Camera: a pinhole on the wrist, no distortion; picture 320 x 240 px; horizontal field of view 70.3 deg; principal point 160.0 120.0 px. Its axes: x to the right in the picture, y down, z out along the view. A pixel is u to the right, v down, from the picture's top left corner.
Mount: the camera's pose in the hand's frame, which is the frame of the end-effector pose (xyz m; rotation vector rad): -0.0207 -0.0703 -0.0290 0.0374 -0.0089 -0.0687
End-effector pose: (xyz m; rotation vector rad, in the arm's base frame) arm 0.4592 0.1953 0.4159 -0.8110 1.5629 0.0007
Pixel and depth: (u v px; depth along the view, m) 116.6 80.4 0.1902
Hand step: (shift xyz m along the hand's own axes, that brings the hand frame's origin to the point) -0.0611 -0.1079 0.1595
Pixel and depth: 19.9 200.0 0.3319
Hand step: -0.2202 0.0480 0.3055
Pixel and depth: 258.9 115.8 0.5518
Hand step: 0.2126 -0.1174 0.5238
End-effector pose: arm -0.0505 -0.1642 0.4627 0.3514 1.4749 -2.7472
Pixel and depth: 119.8 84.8 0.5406
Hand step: -0.1273 -0.1672 0.5073
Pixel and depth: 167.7 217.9 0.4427
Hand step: 0.0028 0.1024 0.4207
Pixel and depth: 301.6 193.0 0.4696
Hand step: 0.2768 0.0426 0.4482
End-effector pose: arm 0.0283 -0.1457 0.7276 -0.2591 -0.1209 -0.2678
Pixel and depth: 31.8 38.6 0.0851
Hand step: -0.0715 -0.1005 0.0545
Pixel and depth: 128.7 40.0 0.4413
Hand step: -0.0965 -0.2374 0.4057
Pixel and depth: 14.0 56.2 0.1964
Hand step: -0.1524 -0.1239 0.1642
